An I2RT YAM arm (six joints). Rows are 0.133 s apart.
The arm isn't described. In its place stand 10 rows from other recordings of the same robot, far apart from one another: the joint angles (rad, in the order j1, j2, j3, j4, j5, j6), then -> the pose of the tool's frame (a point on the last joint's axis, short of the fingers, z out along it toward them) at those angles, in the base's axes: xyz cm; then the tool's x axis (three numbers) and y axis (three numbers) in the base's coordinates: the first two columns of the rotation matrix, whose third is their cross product.
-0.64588, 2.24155, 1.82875, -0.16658, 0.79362, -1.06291 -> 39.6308 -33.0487 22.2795 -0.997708 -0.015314 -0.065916 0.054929 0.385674 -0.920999
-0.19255, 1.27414, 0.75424, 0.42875, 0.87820, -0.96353 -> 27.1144 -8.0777 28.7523 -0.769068 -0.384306 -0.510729 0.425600 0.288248 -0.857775
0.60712, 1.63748, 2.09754, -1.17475, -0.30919, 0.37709 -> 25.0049 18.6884 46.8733 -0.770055 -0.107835 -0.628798 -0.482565 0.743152 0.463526
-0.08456, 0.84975, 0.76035, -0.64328, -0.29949, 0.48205 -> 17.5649 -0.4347 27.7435 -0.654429 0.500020 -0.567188 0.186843 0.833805 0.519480
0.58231, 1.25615, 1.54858, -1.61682, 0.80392, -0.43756 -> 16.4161 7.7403 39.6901 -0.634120 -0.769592 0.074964 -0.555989 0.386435 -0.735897
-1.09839, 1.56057, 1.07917, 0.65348, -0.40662, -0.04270 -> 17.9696 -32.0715 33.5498 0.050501 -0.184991 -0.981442 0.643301 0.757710 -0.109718
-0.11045, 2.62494, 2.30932, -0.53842, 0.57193, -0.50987 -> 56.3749 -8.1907 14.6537 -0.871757 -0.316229 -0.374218 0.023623 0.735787 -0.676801
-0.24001, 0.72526, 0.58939, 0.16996, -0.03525, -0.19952 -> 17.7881 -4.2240 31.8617 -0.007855 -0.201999 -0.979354 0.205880 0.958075 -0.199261
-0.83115, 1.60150, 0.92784, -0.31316, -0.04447, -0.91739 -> 21.5120 -23.3415 18.0020 -0.914683 -0.174399 -0.364609 -0.007927 0.909681 -0.415233
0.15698, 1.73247, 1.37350, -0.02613, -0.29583, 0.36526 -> 40.6395 7.4833 30.3573 -0.495293 0.267533 -0.826505 -0.256405 0.863995 0.433322
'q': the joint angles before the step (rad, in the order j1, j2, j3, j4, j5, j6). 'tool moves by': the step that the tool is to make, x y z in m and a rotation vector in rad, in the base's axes. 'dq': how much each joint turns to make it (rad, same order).
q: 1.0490, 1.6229, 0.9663, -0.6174, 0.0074, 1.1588
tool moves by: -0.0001, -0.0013, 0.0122, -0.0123, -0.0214, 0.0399
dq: -0.0005, -0.0233, 0.0278, -0.0505, 0.0118, -0.0458
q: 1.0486, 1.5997, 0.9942, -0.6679, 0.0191, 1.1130
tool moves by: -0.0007, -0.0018, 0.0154, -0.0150, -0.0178, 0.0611
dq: -0.0005, -0.0263, 0.0382, -0.0672, 0.0039, -0.0656
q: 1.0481, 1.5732, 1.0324, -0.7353, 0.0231, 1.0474
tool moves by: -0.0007, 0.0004, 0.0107, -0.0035, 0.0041, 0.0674
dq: 0.0002, -0.0101, 0.0347, -0.0490, -0.0211, -0.0638
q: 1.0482, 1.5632, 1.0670, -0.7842, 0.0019, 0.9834
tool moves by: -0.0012, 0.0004, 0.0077, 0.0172, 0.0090, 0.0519
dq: 0.0005, -0.0117, 0.0185, -0.0204, -0.0306, -0.0444
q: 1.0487, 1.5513, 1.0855, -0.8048, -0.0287, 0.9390
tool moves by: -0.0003, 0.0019, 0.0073, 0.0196, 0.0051, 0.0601
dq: 0.0003, -0.0047, 0.0232, -0.0158, -0.0316, -0.0528
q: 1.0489, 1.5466, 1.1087, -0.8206, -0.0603, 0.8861
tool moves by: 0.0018, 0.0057, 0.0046, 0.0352, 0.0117, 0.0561
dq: -0.0010, 0.0113, 0.0263, 0.0060, -0.0444, -0.0455
